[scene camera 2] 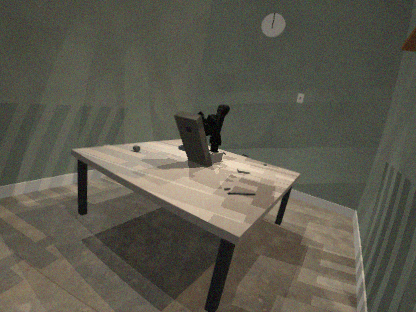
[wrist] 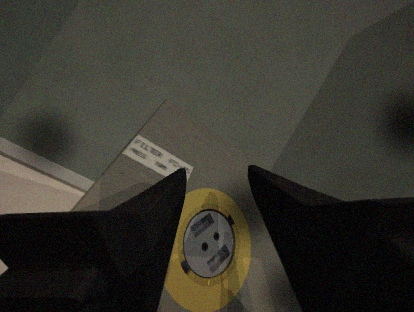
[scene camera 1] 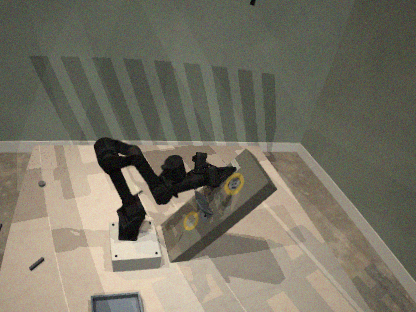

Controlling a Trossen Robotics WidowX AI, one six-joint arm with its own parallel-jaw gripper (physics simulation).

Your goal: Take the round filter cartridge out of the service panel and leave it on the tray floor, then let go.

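The round grey filter cartridge (scene camera 1: 233, 184) (wrist: 208, 243) sits in its hole in the tilted service panel (scene camera 1: 255, 172) (scene camera 2: 192, 140) (wrist: 175, 130), inside a yellow ring (wrist: 242, 250). Its face shows two dark slots and two small holes, with dark notches at its edge. My gripper (scene camera 1: 233, 171) (wrist: 216, 172) is partly open and empty. In the wrist view its fingertips are above the cartridge, one to each side, and the panel looks turned relative to the fingers. The panel hides the fingers in scene camera 2. The blue-grey tray (scene camera 1: 115, 294) is cut off at the bottom of scene camera 1.
A dark grey oval part (scene camera 1: 203, 204) stands out from the panel between the cartridge and a second yellow ring (scene camera 1: 190, 228). The white arm base (scene camera 1: 136, 262) is beside the panel's lower end. A small dark cylinder (scene camera 1: 36, 263) and a thin dark rod (scene camera 2: 241, 193) lie on the table.
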